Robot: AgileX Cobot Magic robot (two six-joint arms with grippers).
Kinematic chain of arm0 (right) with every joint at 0, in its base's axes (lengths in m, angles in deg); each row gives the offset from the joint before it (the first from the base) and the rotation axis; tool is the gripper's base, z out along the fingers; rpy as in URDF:
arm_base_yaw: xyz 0 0 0.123 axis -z
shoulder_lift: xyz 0 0 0 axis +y
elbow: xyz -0.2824 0 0.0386 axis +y
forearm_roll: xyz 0.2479 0 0.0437 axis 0.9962 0 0.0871
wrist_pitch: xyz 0 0 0 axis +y
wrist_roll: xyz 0.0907 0 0.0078 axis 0.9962 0 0.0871
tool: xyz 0 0 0 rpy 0 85 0
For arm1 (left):
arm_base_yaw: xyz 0 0 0.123 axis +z
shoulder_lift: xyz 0 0 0 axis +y
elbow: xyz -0.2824 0 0.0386 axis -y
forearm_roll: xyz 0.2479 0 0.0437 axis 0.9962 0 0.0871
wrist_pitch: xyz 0 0 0 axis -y
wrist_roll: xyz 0.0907 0 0.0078 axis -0.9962 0 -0.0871
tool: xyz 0 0 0 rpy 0 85 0
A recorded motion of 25 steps. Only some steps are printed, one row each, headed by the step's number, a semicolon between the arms.
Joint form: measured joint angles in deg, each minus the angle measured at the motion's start. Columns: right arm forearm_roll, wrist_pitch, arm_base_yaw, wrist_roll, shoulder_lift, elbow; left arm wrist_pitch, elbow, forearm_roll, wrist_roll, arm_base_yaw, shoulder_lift.
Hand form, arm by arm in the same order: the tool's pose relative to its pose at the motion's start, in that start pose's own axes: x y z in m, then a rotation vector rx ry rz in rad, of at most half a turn. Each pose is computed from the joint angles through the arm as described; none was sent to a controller.
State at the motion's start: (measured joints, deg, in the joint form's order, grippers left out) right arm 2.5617 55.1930 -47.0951 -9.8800 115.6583 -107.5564; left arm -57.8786 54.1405 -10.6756 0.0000 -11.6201 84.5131
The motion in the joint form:
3: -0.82 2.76 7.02 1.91 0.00 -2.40; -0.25 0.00 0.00 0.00 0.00 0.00
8: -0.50 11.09 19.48 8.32 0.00 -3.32; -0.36 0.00 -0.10 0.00 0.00 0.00
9: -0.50 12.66 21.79 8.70 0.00 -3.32; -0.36 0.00 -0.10 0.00 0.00 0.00
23: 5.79 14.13 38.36 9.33 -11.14 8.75; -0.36 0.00 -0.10 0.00 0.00 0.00
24: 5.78 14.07 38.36 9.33 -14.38 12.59; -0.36 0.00 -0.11 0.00 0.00 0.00
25: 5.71 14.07 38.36 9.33 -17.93 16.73; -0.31 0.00 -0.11 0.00 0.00 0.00
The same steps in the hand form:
3: 0.0065 -0.0559 -0.0129 0.0739 0.0133 0.1285; 0.0004 0.0000 0.0000 0.0000 0.0044 0.0000
8: 0.0476 -0.1423 -0.0320 0.1529 0.1371 0.4391; 0.0006 -0.0001 0.0000 0.0015 0.0063 -0.0009
9: 0.0574 -0.1568 -0.0361 0.1653 0.1632 0.4838; 0.0006 -0.0001 0.0000 0.0015 0.0063 -0.0009
23: 0.1389 -0.2139 -0.1084 0.1917 0.1530 0.8044; 0.0006 -0.0001 0.0000 0.0015 0.0063 -0.0009
24: 0.1464 -0.2027 -0.1169 0.1887 0.1619 0.8067; 0.0006 -0.0001 0.0000 0.0016 0.0063 -0.0010
25: 0.1552 -0.1901 -0.1258 0.1862 0.1720 0.8086; 0.0005 -0.0001 0.0000 0.0016 0.0054 -0.0010

